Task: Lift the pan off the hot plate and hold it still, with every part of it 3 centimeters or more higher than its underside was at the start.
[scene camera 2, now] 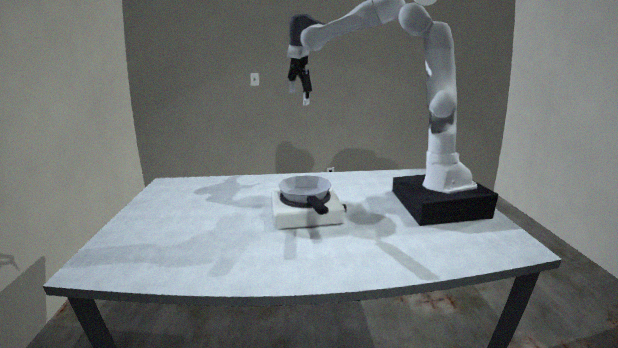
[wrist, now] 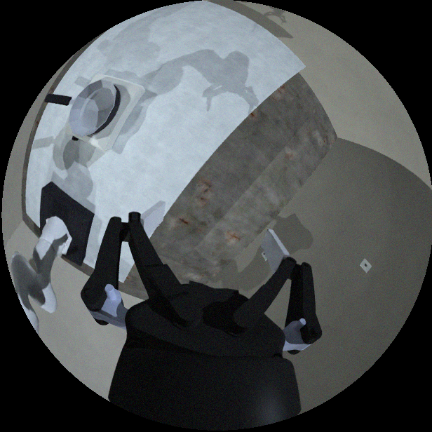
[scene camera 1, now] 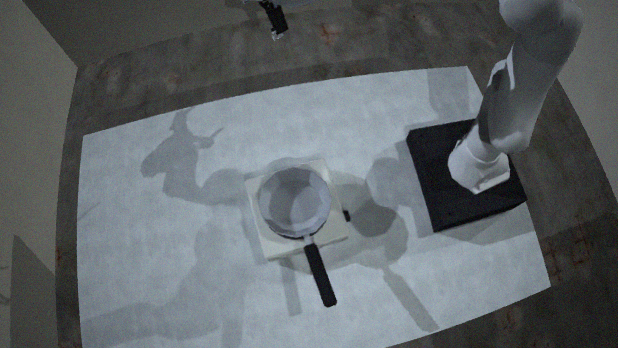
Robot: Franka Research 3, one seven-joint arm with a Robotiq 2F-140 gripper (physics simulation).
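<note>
The grey pan (scene camera 1: 295, 201) (scene camera 2: 305, 187) (wrist: 93, 108) sits upright on the cream hot plate (scene camera 1: 328, 233) (scene camera 2: 300, 219) (wrist: 131, 91). Its black handle (scene camera 1: 320, 275) (scene camera 2: 318, 204) (wrist: 58, 99) sticks out over the hot plate's edge, toward the front of the table in the second scene view. My gripper (scene camera 2: 299, 95) (wrist: 215, 224) is open and empty. It hangs high above the pan's level and well behind it, in the second scene view. In the first scene view part of the gripper shows at the top edge, and the rest is cut off.
The white table (scene camera 1: 150, 280) (scene camera 2: 165, 280) (wrist: 165, 130) carries the hot plate near its middle. The arm's base stands on a black block (scene camera 1: 435, 200) (scene camera 2: 457, 212) (wrist: 80, 225) to the right in both scene views. A small black knob (scene camera 1: 347, 216) sticks out from the hot plate's side.
</note>
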